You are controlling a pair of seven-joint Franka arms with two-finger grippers.
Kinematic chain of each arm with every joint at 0, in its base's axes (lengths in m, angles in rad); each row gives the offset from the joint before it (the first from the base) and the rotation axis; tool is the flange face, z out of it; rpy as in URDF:
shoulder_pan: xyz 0 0 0.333 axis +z
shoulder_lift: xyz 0 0 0 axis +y
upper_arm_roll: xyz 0 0 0.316 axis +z
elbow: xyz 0.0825 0 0 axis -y
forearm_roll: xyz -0.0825 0 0.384 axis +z
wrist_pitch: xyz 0 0 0 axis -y
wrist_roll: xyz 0.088 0 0 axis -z
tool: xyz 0 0 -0.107 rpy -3.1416 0 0
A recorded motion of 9 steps. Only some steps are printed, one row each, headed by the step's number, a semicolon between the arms.
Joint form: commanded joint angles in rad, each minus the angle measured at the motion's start. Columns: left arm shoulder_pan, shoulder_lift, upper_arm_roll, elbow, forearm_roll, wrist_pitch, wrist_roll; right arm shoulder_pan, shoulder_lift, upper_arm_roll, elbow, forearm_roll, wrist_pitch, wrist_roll.
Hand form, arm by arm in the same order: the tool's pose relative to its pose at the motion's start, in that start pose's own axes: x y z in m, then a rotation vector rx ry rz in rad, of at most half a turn. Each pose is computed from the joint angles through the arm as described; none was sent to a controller.
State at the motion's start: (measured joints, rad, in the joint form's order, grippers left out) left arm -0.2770 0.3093 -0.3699 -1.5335 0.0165 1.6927 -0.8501; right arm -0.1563 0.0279 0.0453 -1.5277 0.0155 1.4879 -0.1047
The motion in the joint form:
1: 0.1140 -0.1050 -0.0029 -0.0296 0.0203 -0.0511 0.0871; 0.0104 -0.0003 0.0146 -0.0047 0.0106 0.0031 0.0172
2: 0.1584 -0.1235 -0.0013 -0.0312 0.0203 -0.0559 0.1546; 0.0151 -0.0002 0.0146 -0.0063 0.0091 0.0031 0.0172
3: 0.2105 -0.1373 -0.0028 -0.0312 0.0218 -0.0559 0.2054; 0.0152 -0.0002 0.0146 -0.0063 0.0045 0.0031 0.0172
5: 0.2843 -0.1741 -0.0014 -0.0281 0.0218 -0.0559 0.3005; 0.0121 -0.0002 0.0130 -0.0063 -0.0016 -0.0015 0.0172
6: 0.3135 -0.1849 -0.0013 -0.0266 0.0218 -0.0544 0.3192; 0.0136 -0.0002 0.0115 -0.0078 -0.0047 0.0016 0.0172
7: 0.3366 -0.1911 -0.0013 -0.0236 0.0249 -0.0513 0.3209; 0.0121 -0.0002 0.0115 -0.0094 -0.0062 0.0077 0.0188
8: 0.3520 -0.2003 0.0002 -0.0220 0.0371 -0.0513 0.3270; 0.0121 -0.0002 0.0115 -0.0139 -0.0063 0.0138 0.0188
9: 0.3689 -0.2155 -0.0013 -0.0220 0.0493 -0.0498 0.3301; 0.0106 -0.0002 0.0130 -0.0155 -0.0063 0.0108 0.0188
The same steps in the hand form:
1: 0.0184 -0.0662 -0.0454 0.0126 0.0489 -0.0183; 0.0016 -0.0148 0.0020 0.0094 -0.0009 -0.0085
2: 0.0306 -0.0897 -0.0561 0.0067 0.0594 0.0036; 0.0018 -0.0172 0.0028 0.0077 -0.0029 -0.0131
3: 0.0449 -0.1155 -0.0654 -0.0011 0.0716 0.0043; 0.0018 -0.0168 0.0028 0.0032 -0.0033 -0.0128
5: 0.0585 -0.1557 -0.0886 -0.0152 0.1082 0.0245; 0.0010 -0.0135 0.0032 -0.0022 -0.0082 -0.0076
6: 0.0640 -0.1713 -0.0959 -0.0205 0.1209 0.0139; 0.0014 -0.0132 0.0036 -0.0055 -0.0069 -0.0074
7: 0.0690 -0.1838 -0.1015 -0.0239 0.1333 -0.0074; 0.0019 -0.0121 0.0038 -0.0073 -0.0025 -0.0042
8: 0.0712 -0.1941 -0.1074 -0.0163 0.1495 -0.0183; 0.0026 -0.0120 0.0054 -0.0075 -0.0009 -0.0041
9: 0.0709 -0.2040 -0.1157 -0.0095 0.1713 -0.0308; 0.0023 -0.0120 0.0064 -0.0071 -0.0055 -0.0041

